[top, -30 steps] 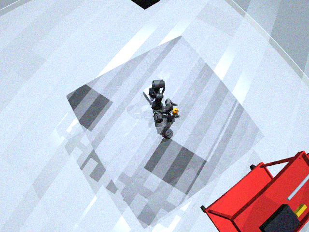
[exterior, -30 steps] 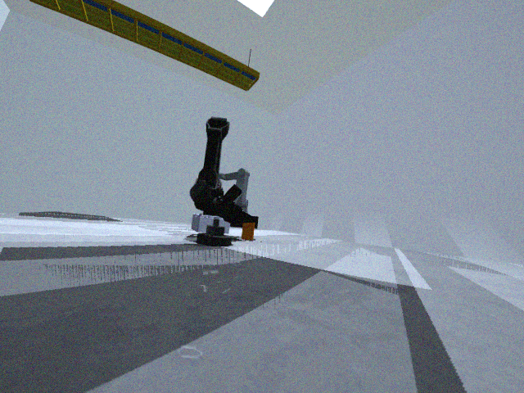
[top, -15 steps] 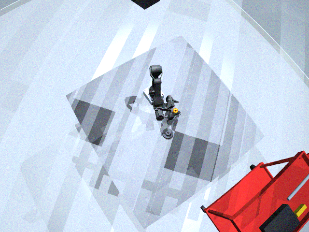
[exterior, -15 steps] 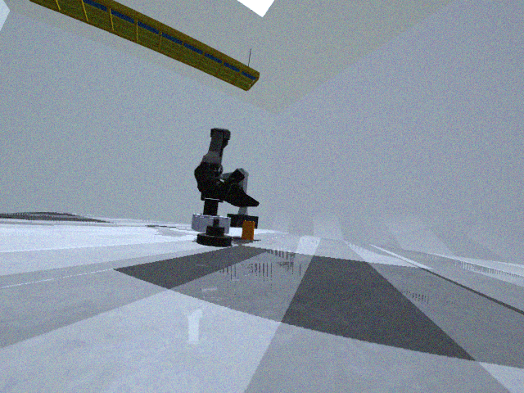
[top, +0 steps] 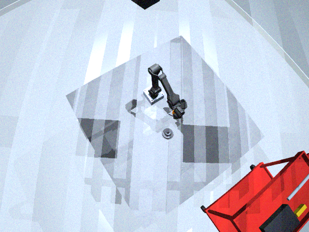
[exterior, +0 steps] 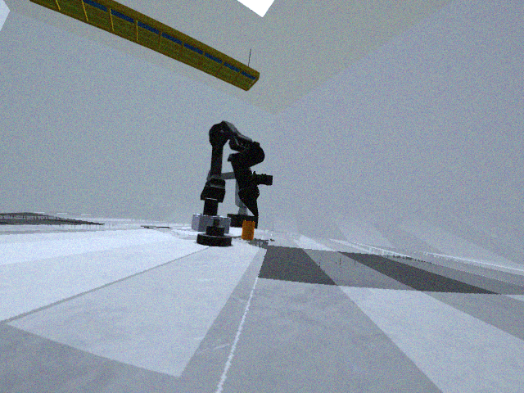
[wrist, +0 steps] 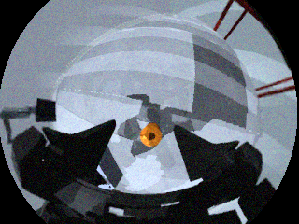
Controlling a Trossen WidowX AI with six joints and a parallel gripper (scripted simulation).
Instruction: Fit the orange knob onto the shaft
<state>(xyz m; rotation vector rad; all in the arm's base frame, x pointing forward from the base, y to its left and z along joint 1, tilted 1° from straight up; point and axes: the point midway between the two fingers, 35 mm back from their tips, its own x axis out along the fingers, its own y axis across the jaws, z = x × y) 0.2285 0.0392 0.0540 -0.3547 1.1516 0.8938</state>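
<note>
Right now my gripper tip is 6 cm above the orange knob, 2 cm to the left of it and 1 cm past it. The rest, counted from my gripper tip: dark pedestal (20 cm to the right, 7 cm ahead, 6 cm below).
</note>
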